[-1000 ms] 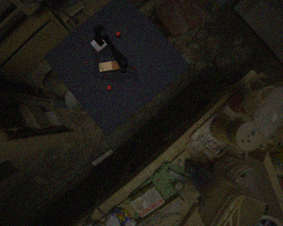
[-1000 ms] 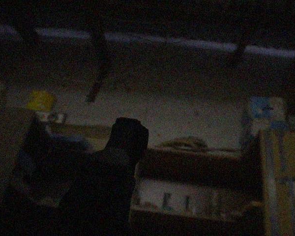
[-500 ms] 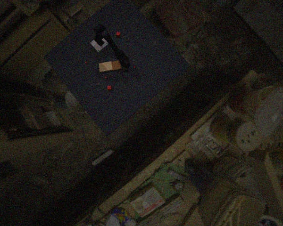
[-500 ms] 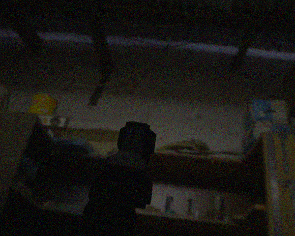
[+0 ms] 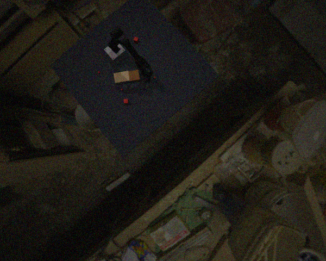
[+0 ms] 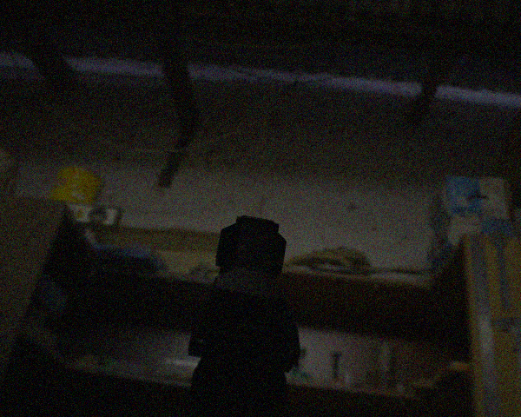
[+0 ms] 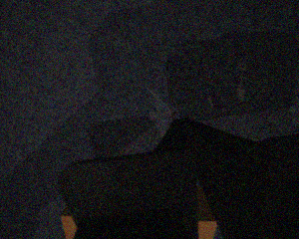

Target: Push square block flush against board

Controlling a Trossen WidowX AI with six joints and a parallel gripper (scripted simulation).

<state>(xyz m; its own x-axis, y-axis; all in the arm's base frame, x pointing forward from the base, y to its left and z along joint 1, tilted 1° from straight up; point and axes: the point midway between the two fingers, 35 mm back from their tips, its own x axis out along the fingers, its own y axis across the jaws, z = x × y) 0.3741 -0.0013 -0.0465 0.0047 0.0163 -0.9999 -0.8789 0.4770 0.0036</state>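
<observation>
My gripper tip is 9 cm past the brown square block, 7 cm to the left of it and 1 cm below it. From my gripper tip the other things lie so: pale rectangular board 18 cm behind, 16 cm to the right, 1 cm above.
</observation>
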